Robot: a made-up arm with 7 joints. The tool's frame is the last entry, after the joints.
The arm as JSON. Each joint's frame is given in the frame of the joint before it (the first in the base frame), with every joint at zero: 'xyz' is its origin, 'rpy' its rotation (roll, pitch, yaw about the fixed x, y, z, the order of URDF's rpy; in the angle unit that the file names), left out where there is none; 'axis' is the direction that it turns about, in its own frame. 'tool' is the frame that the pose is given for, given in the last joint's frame.
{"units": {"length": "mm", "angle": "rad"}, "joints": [
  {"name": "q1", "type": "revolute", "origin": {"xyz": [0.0, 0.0, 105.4], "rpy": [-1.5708, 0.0, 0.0]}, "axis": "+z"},
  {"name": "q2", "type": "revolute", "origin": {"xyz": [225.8, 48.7, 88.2], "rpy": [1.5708, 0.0, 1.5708]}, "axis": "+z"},
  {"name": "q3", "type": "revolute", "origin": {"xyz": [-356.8, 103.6, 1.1], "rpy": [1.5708, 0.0, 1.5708]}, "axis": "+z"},
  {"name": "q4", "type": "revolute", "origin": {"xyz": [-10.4, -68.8, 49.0], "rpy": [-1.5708, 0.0, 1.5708]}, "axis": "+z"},
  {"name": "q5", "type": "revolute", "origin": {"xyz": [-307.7, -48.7, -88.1], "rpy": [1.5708, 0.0, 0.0]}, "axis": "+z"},
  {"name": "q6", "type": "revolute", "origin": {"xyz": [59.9, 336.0, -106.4], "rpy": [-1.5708, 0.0, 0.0]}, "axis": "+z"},
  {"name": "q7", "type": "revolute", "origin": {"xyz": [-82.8, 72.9, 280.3], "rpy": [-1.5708, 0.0, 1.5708]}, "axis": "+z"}
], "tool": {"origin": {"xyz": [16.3, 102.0, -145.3], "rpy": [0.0, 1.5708, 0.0]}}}
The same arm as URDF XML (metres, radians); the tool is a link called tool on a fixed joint. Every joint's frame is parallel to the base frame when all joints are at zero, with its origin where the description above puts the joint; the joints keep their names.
<robot name="arm">
<joint name="tool_fixed" type="fixed"><parent link="link7"/><child link="tool"/><origin xyz="0.1453 0.102 0.0163" rpy="0 0 0"/></joint>
<joint name="q7" type="continuous"><parent link="link6"/><child link="link7"/><origin xyz="-0.0828 -0.2803 0.0729"/><axis xyz="-1 0 0"/></joint>
<joint name="q6" type="continuous"><parent link="link5"/><child link="link6"/><origin xyz="0.0599 -0.336 0.1064"/><axis xyz="0 -1 0"/></joint>
<joint name="q5" type="continuous"><parent link="link4"/><child link="link5"/><origin xyz="-0.3077 0.0881 -0.0487"/><axis xyz="0 0 -1"/></joint>
<joint name="q4" type="continuous"><parent link="link3"/><child link="link4"/><origin xyz="-0.0688 -0.0104 -0.049"/><axis xyz="0 -1 0"/></joint>
<joint name="q3" type="continuous"><parent link="link2"/><child link="link3"/><origin xyz="0.0011 0.1036 0.3568"/><axis xyz="0 0 -1"/></joint>
<joint name="q2" type="continuous"><parent link="link1"/><child link="link2"/><origin xyz="0.2258 0.0882 -0.0487"/><axis xyz="1 0 0"/></joint>
<joint name="q1" type="continuous"><parent link="base_link"/><child link="link1"/><origin xyz="0 0 0.1054"/><axis xyz="0 1 0"/></joint>
<link name="base_link"/>
<link name="link1"/>
<link name="link2"/>
<link name="link3"/>
<link name="link4"/>
<link name="link5"/>
<link name="link6"/>
<link name="link7"/>
<link name="tool"/>
</robot>

